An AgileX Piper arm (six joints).
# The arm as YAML. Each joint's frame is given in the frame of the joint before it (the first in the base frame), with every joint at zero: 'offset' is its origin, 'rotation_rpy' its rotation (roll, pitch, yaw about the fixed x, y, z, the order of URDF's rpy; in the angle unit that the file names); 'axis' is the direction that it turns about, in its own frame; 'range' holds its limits. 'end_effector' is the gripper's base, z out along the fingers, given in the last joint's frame.
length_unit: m
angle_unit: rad
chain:
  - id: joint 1
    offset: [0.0, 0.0, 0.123]
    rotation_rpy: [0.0, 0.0, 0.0]
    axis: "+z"
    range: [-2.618, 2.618]
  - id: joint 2
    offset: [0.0, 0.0, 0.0]
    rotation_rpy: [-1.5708, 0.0, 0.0]
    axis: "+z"
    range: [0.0, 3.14]
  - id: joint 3
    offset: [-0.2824, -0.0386, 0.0]
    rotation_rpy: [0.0, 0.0, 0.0]
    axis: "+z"
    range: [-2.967, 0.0]
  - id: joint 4
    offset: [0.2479, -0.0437, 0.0]
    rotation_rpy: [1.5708, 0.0, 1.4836]
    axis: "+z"
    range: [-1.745, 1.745]
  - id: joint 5
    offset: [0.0, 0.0, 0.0]
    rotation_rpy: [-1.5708, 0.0, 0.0]
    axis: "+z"
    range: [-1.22, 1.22]
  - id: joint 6
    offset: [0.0, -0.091, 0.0]
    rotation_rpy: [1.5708, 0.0, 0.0]
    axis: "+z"
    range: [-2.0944, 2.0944]
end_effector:
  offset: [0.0, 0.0, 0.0]
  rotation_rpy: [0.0, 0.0, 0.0]
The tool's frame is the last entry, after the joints.
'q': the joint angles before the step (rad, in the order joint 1, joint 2, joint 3, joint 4, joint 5, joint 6). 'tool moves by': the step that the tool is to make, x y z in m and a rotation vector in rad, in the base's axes. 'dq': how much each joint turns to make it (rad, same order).
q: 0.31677 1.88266 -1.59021 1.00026 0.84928 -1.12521
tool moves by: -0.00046 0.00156 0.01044 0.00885 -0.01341 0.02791
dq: 0.00001 0.00000 -0.03754 -0.00377 0.03565 0.00426
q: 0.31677 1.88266 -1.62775 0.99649 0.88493 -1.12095
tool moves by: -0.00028 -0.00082 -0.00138 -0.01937 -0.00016 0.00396
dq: -0.00001 -0.00002 0.00003 -0.02247 0.00394 0.00572
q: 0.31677 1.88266 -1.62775 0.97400 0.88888 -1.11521
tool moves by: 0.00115 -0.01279 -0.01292 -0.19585 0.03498 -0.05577
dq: -0.00001 -0.00233 0.00001 -0.26755 0.00184 0.16462
